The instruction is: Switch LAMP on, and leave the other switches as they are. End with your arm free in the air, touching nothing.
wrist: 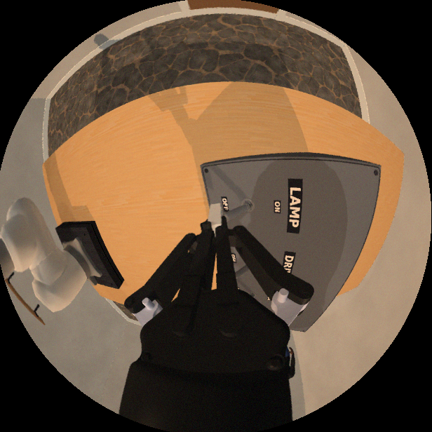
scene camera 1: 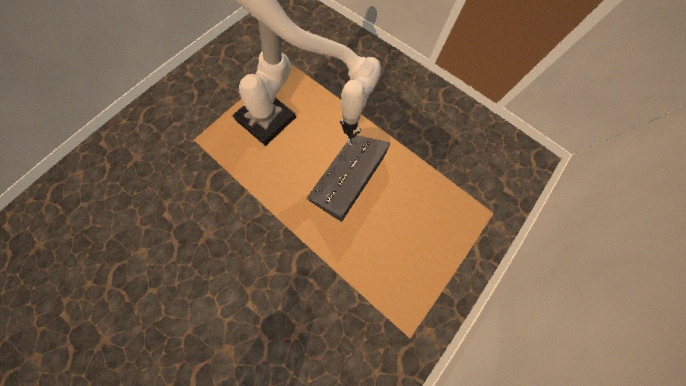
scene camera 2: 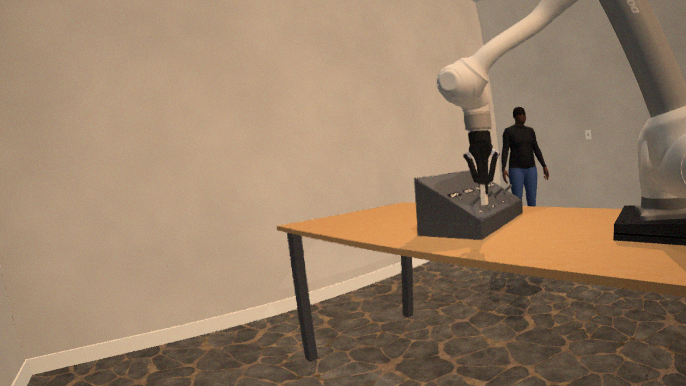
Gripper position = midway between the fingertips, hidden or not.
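In scene camera 2, my gripper [scene camera 2: 484, 204] and a dark grey switch panel [scene camera 2: 443, 202]. In the wrist view, my gripper [wrist: 216, 211] and the dark grey switch panel [wrist: 312, 211]. In scene camera 1, the dark grey switch panel [scene camera 1: 339, 192].
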